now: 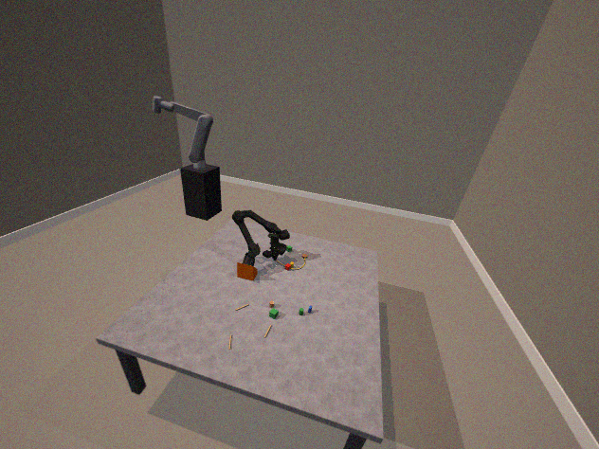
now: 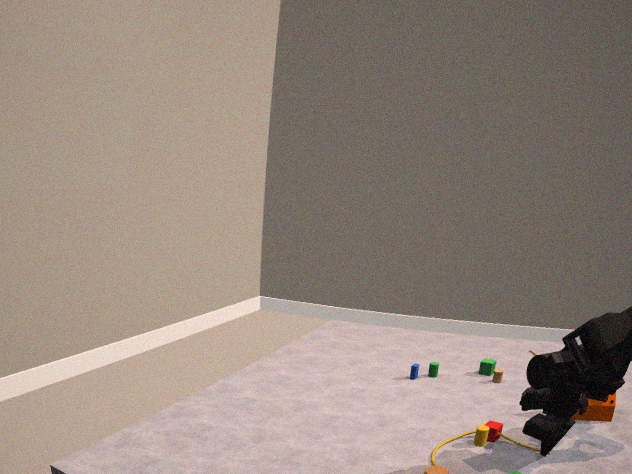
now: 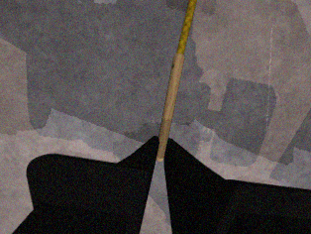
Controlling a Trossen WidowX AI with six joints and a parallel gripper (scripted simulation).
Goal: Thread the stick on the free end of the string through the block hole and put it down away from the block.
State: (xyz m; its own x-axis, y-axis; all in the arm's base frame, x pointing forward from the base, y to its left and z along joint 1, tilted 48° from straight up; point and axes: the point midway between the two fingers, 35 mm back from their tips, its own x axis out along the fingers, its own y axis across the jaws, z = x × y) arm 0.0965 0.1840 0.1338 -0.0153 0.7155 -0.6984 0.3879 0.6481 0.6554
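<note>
The thin wooden stick is 40 mm ahead of my gripper tip, 20 mm to the right of it and 10 mm above it. From my gripper tip the other things lie so: round wooden button: 180 mm ahead, 140 mm to the left, 10 mm above; yellow cylinder: 130 mm ahead, 20 mm to the right, 20 mm above; red block: 120 mm ahead, 50 mm to the right, 20 mm above.
</note>
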